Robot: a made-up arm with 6 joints.
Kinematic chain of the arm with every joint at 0, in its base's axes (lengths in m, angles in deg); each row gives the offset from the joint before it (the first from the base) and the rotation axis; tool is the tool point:
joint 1: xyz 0 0 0.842 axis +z
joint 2: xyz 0.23 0 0 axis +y
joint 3: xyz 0 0 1.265 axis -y
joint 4: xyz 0 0 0.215 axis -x
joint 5: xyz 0.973 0 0 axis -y
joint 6: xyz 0.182 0 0 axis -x
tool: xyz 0 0 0
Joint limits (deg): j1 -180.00..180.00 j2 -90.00..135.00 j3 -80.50..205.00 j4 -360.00..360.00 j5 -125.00..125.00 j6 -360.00..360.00
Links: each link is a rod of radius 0.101 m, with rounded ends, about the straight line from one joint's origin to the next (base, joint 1, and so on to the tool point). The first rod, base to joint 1, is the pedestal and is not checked.
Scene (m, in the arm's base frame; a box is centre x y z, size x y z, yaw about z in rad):
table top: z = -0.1
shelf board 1: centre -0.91 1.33 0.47 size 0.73 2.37 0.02 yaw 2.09
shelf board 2: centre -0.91 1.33 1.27 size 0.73 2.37 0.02 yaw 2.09
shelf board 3: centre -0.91 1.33 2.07 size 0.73 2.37 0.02 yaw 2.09
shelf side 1: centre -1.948 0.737 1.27 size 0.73 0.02 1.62 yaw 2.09
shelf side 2: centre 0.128 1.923 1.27 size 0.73 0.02 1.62 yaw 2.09
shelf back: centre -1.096 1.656 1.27 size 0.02 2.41 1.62 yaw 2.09
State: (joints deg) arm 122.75 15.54 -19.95 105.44 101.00 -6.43
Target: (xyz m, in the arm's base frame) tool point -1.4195 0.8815 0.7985
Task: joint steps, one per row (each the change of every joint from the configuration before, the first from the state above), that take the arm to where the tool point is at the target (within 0.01 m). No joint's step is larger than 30 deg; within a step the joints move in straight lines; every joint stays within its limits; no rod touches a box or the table.
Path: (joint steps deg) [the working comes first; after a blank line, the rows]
Joints at the target: -26.70 -67.47 134.26 87.32 124.55 -6.43
Straight joint move there: touches shelf board 2, shelf board 3, shelf side 1.

1: 2.33 -22.97 -25.04 5.33 3.71 0.00
2: -17.20 -5.76 27.31 -3.58 2.53 0.00
3: -17.19 -5.76 27.31 -3.58 2.54 0.00
4: -17.19 -5.76 27.30 -3.58 2.54 0.00
5: -17.19 -5.76 27.31 -3.59 2.53 0.00
6: -17.20 -5.76 27.31 -3.58 2.54 0.00
7: -17.19 -5.76 27.31 -3.58 2.54 0.00
8: -17.19 -5.76 27.31 -3.58 2.53 0.00
9: -17.20 -5.76 27.30 -3.58 2.54 0.00
10: -7.11 -6.98 -19.60 2.60 -0.22 0.00
11: -7.12 -6.98 -19.61 2.60 -0.23 0.00

